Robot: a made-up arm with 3 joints.
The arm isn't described. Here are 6 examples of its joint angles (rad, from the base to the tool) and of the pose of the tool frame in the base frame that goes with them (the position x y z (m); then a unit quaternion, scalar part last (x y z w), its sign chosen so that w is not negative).
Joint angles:
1: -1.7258 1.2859 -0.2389
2: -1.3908 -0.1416 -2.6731
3: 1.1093 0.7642 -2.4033
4: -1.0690 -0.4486 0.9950
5: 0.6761 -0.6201 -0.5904
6: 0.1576 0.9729 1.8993
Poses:
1: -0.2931 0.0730 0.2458 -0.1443 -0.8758 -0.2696 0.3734
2: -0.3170 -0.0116 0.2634 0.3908 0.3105 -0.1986 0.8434
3: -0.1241 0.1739 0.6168 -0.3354 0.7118 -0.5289 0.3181
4: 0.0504 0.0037 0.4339 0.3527 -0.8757 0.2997 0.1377
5: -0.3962 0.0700 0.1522 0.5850 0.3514 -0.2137 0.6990
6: -0.0731 0.1919 0.5882 -0.0032 -0.6353 0.6859 0.3549
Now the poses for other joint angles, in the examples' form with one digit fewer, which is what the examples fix.
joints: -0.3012 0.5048 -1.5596
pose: -0.394 0.052 0.334 0.208 0.140 -0.387 0.887
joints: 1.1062 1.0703 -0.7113
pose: -0.192 0.026 0.507 -0.183 0.359 -0.056 0.914
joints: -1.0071 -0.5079 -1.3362
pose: -0.106 0.017 0.138 0.525 -0.035 0.102 0.844
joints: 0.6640 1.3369 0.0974
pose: -0.125 0.056 0.488 -0.174 -0.085 0.246 0.950
